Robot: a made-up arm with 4 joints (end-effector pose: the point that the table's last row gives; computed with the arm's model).
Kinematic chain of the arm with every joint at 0, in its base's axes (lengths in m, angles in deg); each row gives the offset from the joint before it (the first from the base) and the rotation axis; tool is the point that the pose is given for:
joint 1: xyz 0 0 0.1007 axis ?
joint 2: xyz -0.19 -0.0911 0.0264 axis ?
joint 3: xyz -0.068 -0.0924 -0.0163 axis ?
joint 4: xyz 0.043 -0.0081 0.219 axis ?
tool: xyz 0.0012 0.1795 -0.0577
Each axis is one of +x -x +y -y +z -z.
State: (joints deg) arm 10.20 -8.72 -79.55 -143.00
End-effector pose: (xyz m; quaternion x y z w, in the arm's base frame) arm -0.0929 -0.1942 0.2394 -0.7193 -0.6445 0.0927 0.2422
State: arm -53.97 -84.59 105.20 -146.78
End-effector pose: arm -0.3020 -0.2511 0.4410 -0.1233 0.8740 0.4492 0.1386
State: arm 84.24 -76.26 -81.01 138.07
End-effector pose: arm -0.0650 -0.4616 -0.0428 0.1651 0.3979 0.9006 0.0573
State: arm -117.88 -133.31 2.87 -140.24
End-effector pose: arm -0.1310 0.0029 0.4223 -0.0155 0.8636 0.0612 0.5001
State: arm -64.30 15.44 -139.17 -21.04
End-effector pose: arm -0.0282 -0.2310 0.5112 0.4057 0.1375 0.8506 0.3049
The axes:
joint 1: -y
joint 2: -x
joint 3: -z
joint 4: +x

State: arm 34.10 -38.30 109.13 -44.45
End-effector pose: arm -0.1382 -0.2391 -0.0470 0.1495 0.3451 -0.5937 0.7114
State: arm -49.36 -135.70 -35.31 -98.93
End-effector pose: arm -0.1838 -0.0129 0.1646 0.2150 0.1327 -0.2520 0.9342
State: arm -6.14 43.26 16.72 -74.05
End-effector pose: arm -0.2059 -0.1678 0.2417 -0.8513 0.0661 -0.0947 0.5119
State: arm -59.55 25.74 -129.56 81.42
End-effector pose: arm 0.1766 -0.0257 0.6042 -0.4394 -0.8190 -0.3674 0.0345
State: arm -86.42 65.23 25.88 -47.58
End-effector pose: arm 0.0715 -0.0830 0.2931 -0.7432 0.3442 0.3946 0.4166
